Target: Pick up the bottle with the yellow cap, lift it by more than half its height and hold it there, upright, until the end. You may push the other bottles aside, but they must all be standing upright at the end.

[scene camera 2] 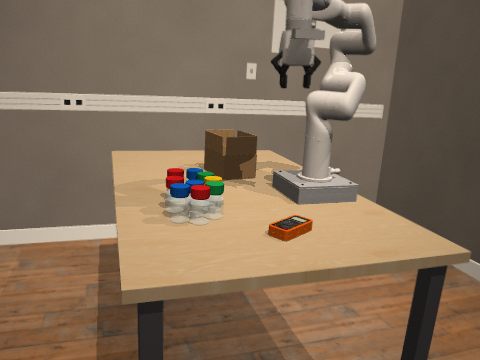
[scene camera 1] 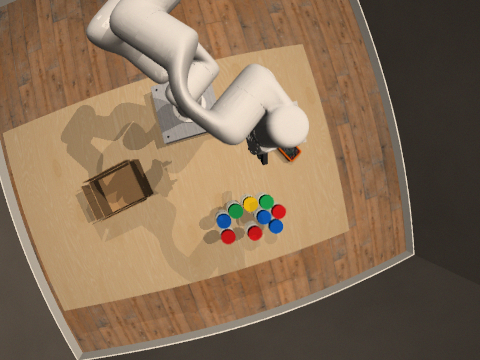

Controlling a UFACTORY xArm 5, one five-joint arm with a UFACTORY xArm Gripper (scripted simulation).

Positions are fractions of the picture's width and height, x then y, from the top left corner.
cardboard box: scene camera 2 0.48,0.44; scene camera 1 0.25,0.53
